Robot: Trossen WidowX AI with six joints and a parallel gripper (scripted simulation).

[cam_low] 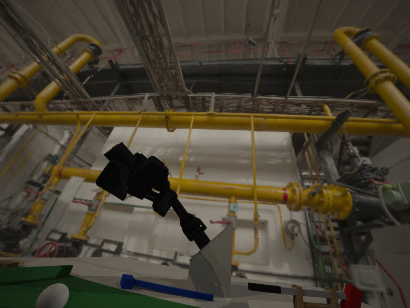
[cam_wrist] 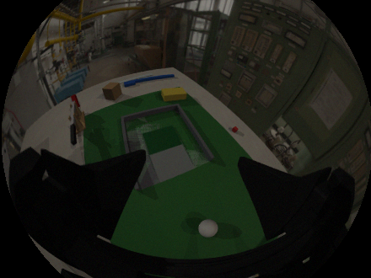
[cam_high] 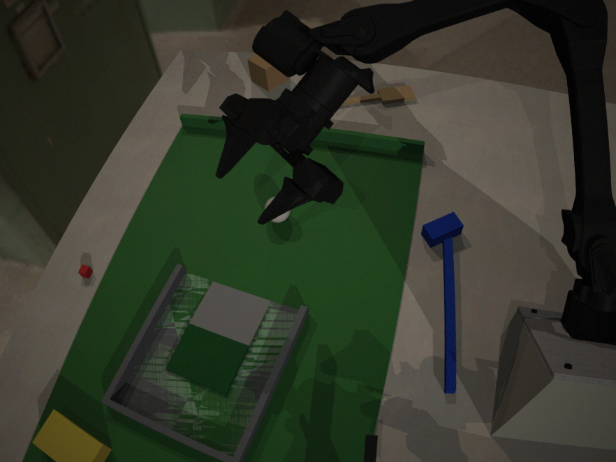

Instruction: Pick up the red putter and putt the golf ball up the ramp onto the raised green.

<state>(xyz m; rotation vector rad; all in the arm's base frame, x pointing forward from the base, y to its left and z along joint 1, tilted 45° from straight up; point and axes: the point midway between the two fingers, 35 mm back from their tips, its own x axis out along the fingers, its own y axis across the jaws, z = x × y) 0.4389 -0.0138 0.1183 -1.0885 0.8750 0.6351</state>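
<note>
The blue putter is 28 cm behind my gripper tip, 18 cm below it and 3 cm to the right of it. From my gripper tip the other things lie so: green mat (19 cm below, 5 cm to the left, 2 cm ahead); mat wall (31 cm to the right, 17 cm below, 3 cm ahead); white golf ball (17 cm below, 11 cm to the right).
</note>
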